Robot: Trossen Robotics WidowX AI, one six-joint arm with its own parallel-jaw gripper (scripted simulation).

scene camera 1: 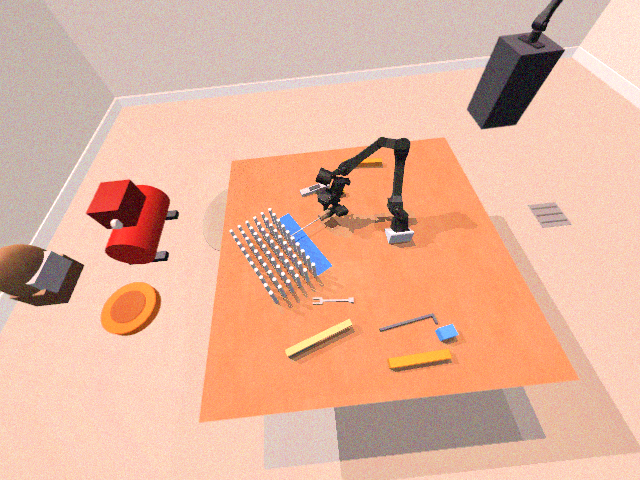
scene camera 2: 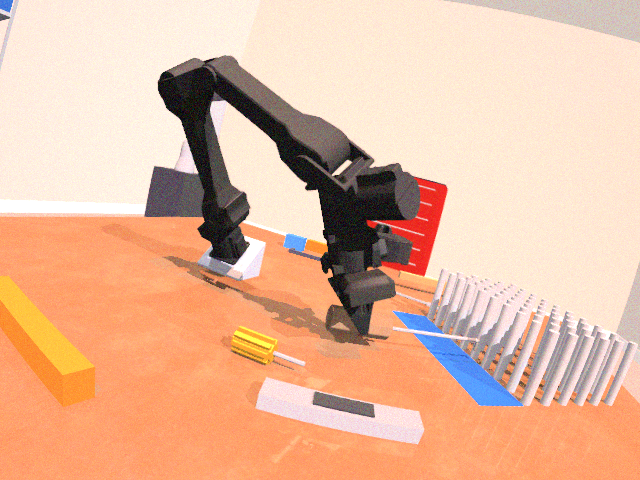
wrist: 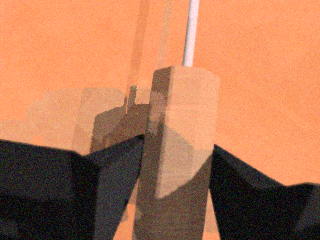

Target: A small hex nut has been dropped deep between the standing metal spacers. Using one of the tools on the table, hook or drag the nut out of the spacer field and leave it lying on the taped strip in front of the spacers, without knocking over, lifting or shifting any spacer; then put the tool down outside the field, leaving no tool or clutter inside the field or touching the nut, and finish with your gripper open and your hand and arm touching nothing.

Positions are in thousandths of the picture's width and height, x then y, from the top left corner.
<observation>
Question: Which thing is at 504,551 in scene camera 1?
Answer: A blue taped strip.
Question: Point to a blue taped strip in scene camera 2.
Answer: At 759,814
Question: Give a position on a yellow-handled screwdriver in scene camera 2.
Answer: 402,722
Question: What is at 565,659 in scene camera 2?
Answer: My gripper.
</observation>
